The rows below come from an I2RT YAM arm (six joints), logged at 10 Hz.
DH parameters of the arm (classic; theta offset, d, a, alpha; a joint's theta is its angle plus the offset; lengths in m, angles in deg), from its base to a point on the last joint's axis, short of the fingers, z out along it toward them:
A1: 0 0.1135 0.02 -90
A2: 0 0 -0.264 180
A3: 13.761 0 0.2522 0
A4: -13.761 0 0.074 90
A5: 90 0 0 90
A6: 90 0.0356 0 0
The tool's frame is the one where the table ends.
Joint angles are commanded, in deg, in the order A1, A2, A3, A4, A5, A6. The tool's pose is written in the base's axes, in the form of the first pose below.
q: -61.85 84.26 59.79 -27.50 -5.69 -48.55
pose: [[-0.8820 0.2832 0.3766 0.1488], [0.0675 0.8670 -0.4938 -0.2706], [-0.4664 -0.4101 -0.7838 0.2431], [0 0 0 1]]
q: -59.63 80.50 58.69 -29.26 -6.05 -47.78
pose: [[-0.8749 0.2628 0.4069 0.1523], [0.0364 0.8733 -0.4858 -0.2525], [-0.4830 -0.4103 -0.7736 0.2535], [0 0 0 1]]
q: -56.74 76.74 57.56 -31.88 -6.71 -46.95
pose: [[-0.8686 0.2277 0.4400 0.1566], [0.0011 0.8890 -0.4579 -0.2312], [-0.4955 -0.3972 -0.7725 0.2616], [0 0 0 1]]
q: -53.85 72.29 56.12 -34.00 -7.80 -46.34
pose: [[-0.8544 0.1892 0.4839 0.1583], [-0.0455 0.9006 -0.4324 -0.2084], [-0.5176 -0.3914 -0.7608 0.2705], [0 0 0 1]]
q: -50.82 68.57 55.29 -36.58 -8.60 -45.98
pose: [[-0.8430 0.1430 0.5186 0.1596], [-0.0911 0.9121 -0.3996 -0.1874], [-0.5302 -0.3841 -0.7559 0.2779], [0 0 0 1]]
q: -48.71 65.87 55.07 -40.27 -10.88 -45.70
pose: [[-0.8306 0.0933 0.5490 0.1584], [-0.1193 0.9331 -0.3391 -0.1702], [-0.5440 -0.3472 -0.7639 0.2827], [0 0 0 1]]
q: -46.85 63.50 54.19 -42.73 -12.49 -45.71
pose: [[-0.8213 0.0479 0.5685 0.1564], [-0.1458 0.9458 -0.2902 -0.1556], [-0.5516 -0.3212 -0.7698 0.2836], [0 0 0 1]]
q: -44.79 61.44 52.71 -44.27 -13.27 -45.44
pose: [[-0.8164 0.0085 0.5774 0.1551], [-0.1667 0.9538 -0.2498 -0.1424], [-0.5529 -0.3002 -0.7773 0.2807], [0 0 0 1]]
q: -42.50 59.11 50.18 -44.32 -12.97 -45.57
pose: [[-0.8130 -0.0303 0.5815 0.1534], [-0.1989 0.9530 -0.2284 -0.1298], [-0.5473 -0.3014 -0.7808 0.2742], [0 0 0 1]]
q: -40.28 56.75 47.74 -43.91 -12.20 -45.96
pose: [[-0.8075 -0.0658 0.5862 0.1515], [-0.2367 0.9464 -0.2198 -0.1185], [-0.5403 -0.3162 -0.7798 0.2684], [0 0 0 1]]
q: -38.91 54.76 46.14 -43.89 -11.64 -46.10
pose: [[-0.8025 -0.0846 0.5906 0.1486], [-0.2592 0.9410 -0.2174 -0.1107], [-0.5374 -0.3275 -0.7771 0.2653], [0 0 0 1]]
